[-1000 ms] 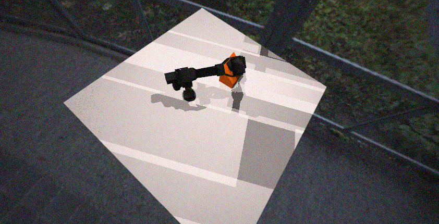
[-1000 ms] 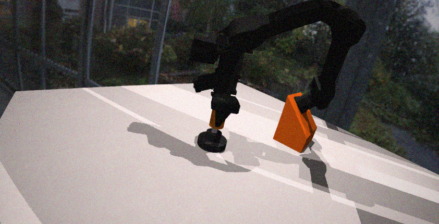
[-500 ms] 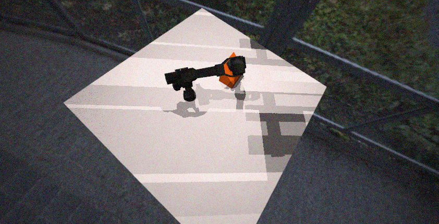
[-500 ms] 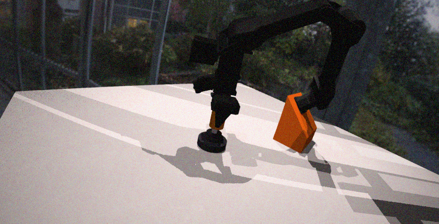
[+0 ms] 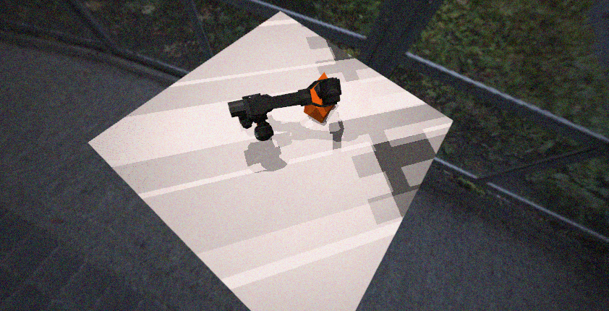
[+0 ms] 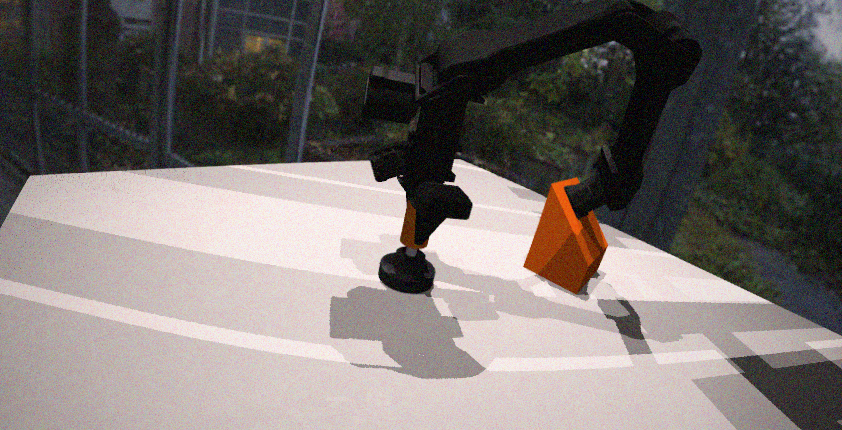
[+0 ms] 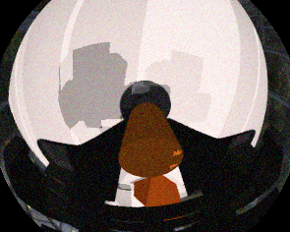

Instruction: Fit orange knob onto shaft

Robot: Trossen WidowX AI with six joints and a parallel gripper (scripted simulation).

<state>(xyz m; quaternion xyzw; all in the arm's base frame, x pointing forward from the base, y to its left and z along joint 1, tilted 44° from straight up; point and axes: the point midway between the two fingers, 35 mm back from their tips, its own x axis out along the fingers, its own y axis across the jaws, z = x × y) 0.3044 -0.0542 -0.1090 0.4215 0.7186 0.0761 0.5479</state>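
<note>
My gripper tip is now 40 mm below the orange knob. The rest, counted from my gripper tip: pedestal: 40 mm below.
</note>
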